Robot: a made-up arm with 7 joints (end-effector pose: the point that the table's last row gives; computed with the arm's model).
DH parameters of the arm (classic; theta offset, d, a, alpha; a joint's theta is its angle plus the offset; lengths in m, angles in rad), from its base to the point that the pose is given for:
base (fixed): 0.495 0 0.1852 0
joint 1: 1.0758 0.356 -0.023 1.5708
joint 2: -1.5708 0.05 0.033 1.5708
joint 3: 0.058 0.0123 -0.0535 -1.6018
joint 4: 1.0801 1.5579 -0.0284 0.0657
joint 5: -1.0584 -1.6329 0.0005 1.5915
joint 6: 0 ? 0.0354 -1.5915
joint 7: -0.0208 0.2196 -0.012 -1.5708
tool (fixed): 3.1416 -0.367 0 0
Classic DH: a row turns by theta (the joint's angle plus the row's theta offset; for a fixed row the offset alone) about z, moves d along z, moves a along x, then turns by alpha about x.
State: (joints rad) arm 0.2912 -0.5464 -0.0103 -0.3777 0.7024 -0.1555 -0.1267
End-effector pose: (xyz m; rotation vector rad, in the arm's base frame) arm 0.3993 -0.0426 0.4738 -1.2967 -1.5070 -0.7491
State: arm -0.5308 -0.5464 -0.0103 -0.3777 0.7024 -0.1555 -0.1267
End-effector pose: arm 0.2282 -0.1741 0.4738 -1.9320 -0.9315 -1.2513
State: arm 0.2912 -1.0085 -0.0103 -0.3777 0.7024 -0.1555 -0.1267
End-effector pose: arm 0.3791 0.0248 0.5373 -1.5944 -1.8503 -0.5238
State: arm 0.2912 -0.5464 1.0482 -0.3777 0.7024 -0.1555 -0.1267
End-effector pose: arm 0.2790 -0.0256 0.5575 -0.2906 -2.2115 -1.1487
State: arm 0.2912 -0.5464 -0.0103 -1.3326 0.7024 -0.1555 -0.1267
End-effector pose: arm 0.3469 0.0967 0.5801 -1.8997 -2.2214 -0.2750
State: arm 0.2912 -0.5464 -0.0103 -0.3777 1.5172 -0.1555 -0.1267
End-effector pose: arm 0.3890 0.0046 0.2662 -0.7382 -0.8883 -1.0131
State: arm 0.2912 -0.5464 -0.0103 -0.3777 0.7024 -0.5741 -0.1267
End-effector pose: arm 0.3845 -0.0655 0.3826 -1.4920 -1.1883 -0.4353
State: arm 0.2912 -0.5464 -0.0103 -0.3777 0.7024 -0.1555 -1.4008
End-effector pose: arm 0.3393 0.3252 0.7018 -1.8943 -2.4392 0.2154
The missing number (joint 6, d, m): -0.0923
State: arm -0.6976 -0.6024 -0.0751 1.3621 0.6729 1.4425 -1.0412
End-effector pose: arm -0.2704 -0.0067 0.4668 1.5122 -0.2652 2.1542
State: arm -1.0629 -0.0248 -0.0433 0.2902 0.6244 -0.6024 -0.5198
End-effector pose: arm 0.1293 -0.2105 0.3054 -1.2519 -0.2423 -1.6503
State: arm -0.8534 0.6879 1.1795 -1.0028 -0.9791 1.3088 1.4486
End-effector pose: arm 0.1856 -0.0885 0.7126 1.6524 2.1998 1.3193
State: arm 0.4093 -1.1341 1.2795 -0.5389 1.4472 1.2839 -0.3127
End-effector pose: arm 0.2113 -0.1708 0.5545 1.5282 -1.7433 -1.4870
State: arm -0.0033 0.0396 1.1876 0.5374 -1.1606 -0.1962 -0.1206
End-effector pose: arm -0.0020 -0.2145 0.5622 1.3465 2.0161 1.8203
